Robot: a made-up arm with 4 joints.
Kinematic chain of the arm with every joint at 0, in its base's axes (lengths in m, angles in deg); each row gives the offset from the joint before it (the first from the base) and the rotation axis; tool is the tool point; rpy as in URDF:
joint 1: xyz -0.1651 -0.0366 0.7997 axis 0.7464 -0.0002 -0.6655
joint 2: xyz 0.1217 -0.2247 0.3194 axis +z
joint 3: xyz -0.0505 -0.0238 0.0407 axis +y
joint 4: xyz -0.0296 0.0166 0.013 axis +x
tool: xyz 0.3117 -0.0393 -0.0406 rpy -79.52 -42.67 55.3
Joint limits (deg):
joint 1: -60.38..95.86
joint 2: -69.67..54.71
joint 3: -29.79..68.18
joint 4: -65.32..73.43
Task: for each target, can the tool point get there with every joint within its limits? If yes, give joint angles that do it. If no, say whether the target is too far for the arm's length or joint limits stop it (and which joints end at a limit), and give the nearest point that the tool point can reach.
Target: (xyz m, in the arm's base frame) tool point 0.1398 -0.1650 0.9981
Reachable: yes | joints -10.06 9.36 31.55 61.45
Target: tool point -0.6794 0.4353 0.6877
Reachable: no: joint limits stop it (at a limit: joint 1, joint 2, joint 3) | nearest point -0.3752 -0.1342 0.5705 | short by 0.656 m
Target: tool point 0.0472 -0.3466 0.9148
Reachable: yes | joints 3.04 -6.25 55.02 -29.35
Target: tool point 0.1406 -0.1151 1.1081
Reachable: yes | joints -0.94 36.73 2.02 53.42
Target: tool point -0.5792 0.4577 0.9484
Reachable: no: joint limits stop it (at a limit: joint 1, joint 2, joint 4) | nearest point -0.0821 0.3780 1.0999 | short by 0.526 m
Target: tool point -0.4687 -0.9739 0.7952
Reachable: no: too far | nearest point -0.3909 -0.6874 0.8099 | short by 0.297 m
